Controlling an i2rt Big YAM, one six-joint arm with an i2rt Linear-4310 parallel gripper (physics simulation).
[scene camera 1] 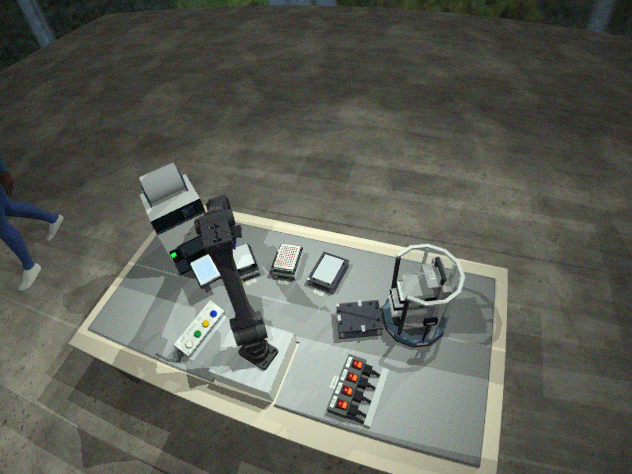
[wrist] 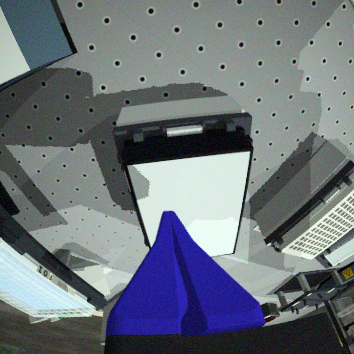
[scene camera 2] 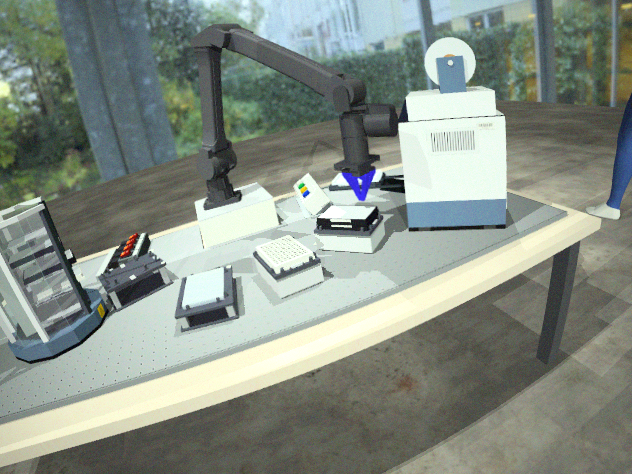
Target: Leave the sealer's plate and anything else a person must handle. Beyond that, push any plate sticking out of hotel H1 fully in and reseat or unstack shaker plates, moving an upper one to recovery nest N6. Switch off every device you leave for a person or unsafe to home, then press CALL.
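Seen in the pictures: gripper, between the fingertips: (scene camera 1: 234,248) (wrist: 167,217) (scene camera 2: 361,200); arm's base, origin of its link: (scene camera 1: 258,352) (scene camera 2: 223,202).
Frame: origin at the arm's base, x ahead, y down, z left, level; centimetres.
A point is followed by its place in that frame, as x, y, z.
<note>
My gripper (scene camera 2: 361,197) @(32.5, -1.8, 36.5) (wrist: 167,217) @(32.5, -1.8, 36.5) is shut and empty, pointing down above a black plate with a white top (scene camera 1: 245,256) @(32.4, 0.5, 31.2) (scene camera 2: 349,212) @(32.5, 0.5, 33.2) (wrist: 195,195) @(33.8, 0.5, 34.7). That plate sits on a pale-based device beside the sealer (scene camera 1: 168,204) @(25.4, -24.3, 59.8) (scene camera 2: 454,168) @(38.5, -7.0, 58.4). A pale blue plate (scene camera 1: 205,269) @(16.8, -3.8, 39.0) (wrist: 42,280) @(21.3, -3.4, 39.2) is at the sealer's front. A dotted white plate (scene camera 1: 287,256) @(41.8, 1.8, 15.9) (scene camera 2: 285,252) @(43.2, 1.9, 16.6) (wrist: 325,230) @(40.8, 1.9, 16.3) sits on the neighbouring device. Hotel H1 (scene camera 1: 399,334) @(31.9, 3.9, -39.5) (scene camera 2: 63,339) @(53.5, 5.6, -34.1) holds plates; how far they stick out is unclear. The switch strip (scene camera 1: 348,385) @(5.7, 3.6, -32.5) has several lit red switches. The button panel (scene camera 1: 200,328) @(-3.1, 2.3, 26.5) (scene camera 2: 311,195) @(7.8, 2.0, 27.3) has blue, yellow, green and white buttons.
A pale plate (scene camera 1: 329,269) @(45.6, 4.0, -2.3) (scene camera 2: 207,287) @(47.0, 4.0, -0.6) rests on a dark raised nest. A bare dark nest (scene camera 1: 358,318) @(30.2, 2.7, -23.5) (scene camera 2: 133,275) @(35.5, 2.6, -21.0) stands beside the hotel. The arm's white base block (scene camera 1: 275,362) @(0.1, 0.1, -7.2) (scene camera 2: 237,229) @(10.4, 6.4, 3.6) is by the button panel. A person (scene camera 1: 17,219) (scene camera 2: 620,163) is near the sealer end.
</note>
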